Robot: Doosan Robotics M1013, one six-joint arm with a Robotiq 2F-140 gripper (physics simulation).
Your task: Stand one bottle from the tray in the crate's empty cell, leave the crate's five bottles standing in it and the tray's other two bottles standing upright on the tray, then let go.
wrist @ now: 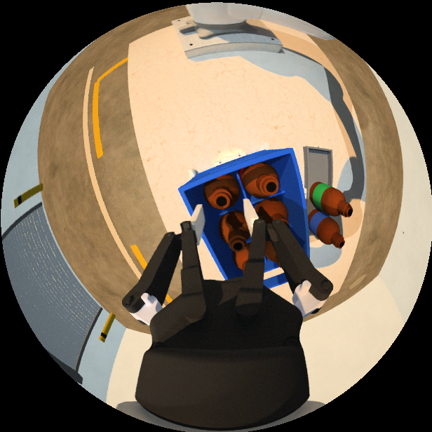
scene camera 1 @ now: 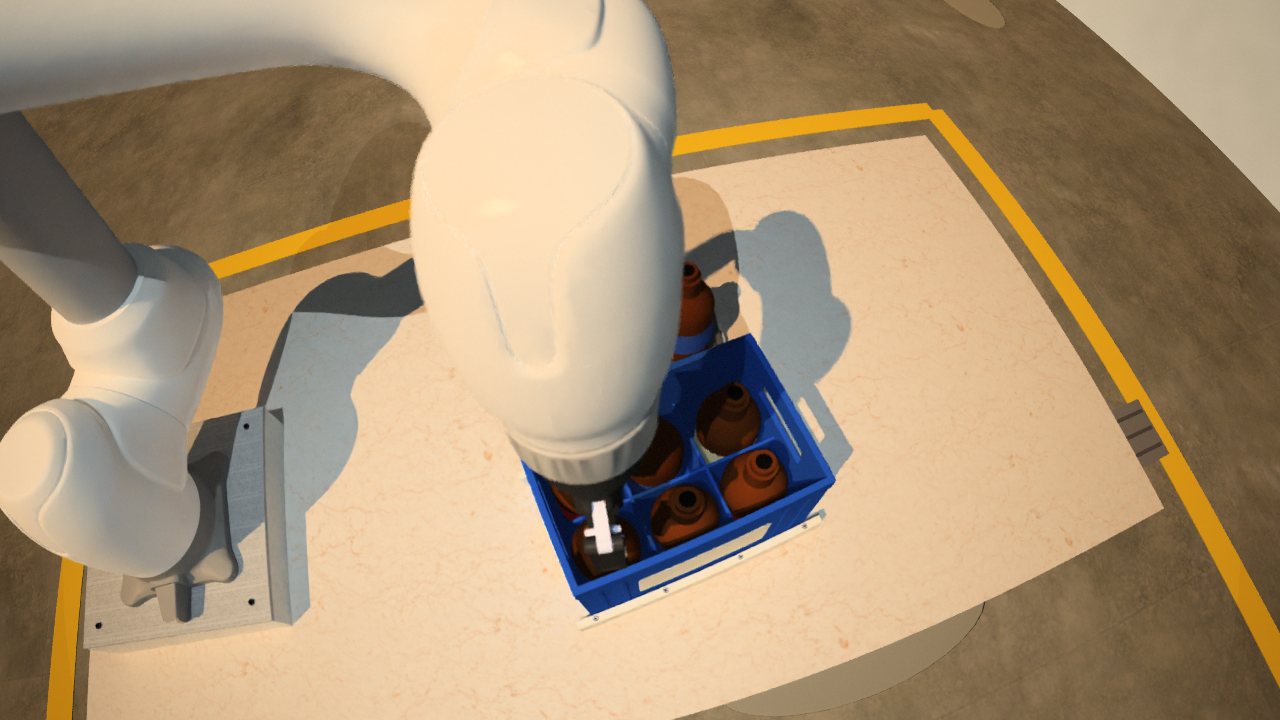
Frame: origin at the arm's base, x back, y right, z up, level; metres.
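Seen in the pictures: arm's base, link origin: (scene camera 1: 177,529).
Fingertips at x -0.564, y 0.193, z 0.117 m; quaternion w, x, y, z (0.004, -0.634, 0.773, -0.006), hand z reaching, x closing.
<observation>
Pixels of each thing's top centre, then the offset from my fingertips to it. "pt": a spot on its surface instead.
- blue crate, surface spot: (scene camera 1: 611,593) pt dx +0.020, dy +0.052, dz -0.071 m
- blue-labelled bottle, top centre: (scene camera 1: 687,270) dx -0.185, dy -0.258, dz -0.021 m
- pale strip, surface spot: (scene camera 1: 666,591) pt dx -0.038, dy +0.058, dz -0.151 m
My gripper (scene camera 1: 606,557) (wrist: 223,209) is open and empty, its pads apart over the crate's front row at the end near the robot base. The blue crate (scene camera 1: 611,593) (wrist: 298,175) holds six brown bottles, all standing. One bottle (wrist: 215,186) is in the front corner cell by the fingers; beside it a bottle (wrist: 260,179) with a bit of red shows. The two farthest bottles are partly hidden by the fingers in the wrist view. On the grey tray (wrist: 318,162) a green-labelled bottle (wrist: 327,198) and a blue-labelled bottle (scene camera 1: 693,313) (wrist: 324,226) stand upright.
The arm hides much of the tray and part of the crate in the scene view. A pale strip (scene camera 1: 666,591) runs along the crate's front base. The robot's base plate (scene camera 1: 170,617) (wrist: 235,49) is at the table's left. Yellow lines mark the floor around the table.
</observation>
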